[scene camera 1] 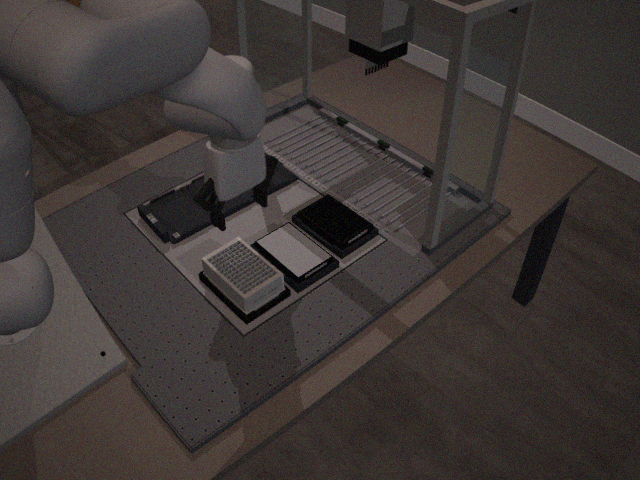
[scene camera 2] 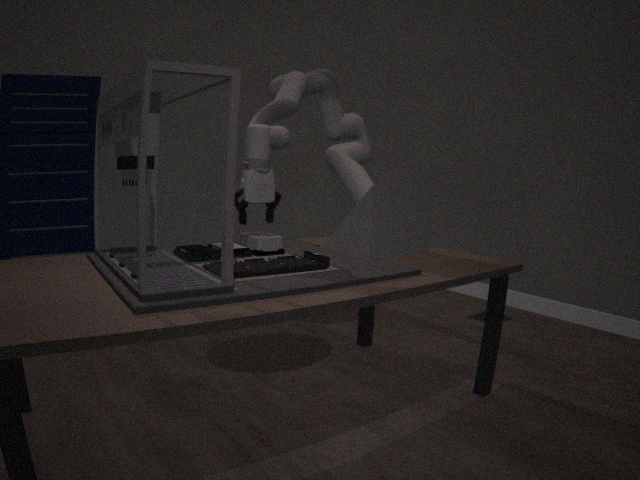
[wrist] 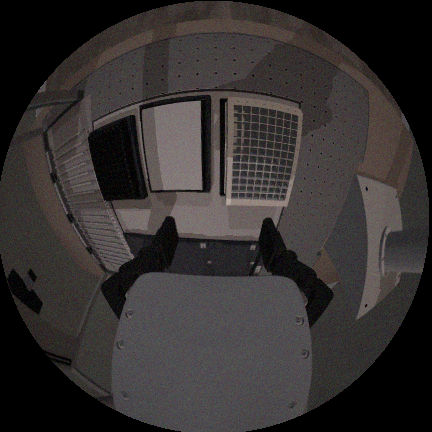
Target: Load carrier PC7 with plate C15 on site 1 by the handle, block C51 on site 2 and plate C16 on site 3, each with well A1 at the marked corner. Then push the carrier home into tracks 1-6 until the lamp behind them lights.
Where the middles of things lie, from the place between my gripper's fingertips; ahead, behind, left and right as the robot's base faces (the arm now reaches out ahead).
Labels:
The dark carrier point(scene camera 1: 174, 216) is 9 cm ahead of my hand, 16 cm to the left of it and 8 cm below it. Also, from my hand: pipetting head point(scene camera 1: 378, 38): 41 cm ahead, 23 cm above.

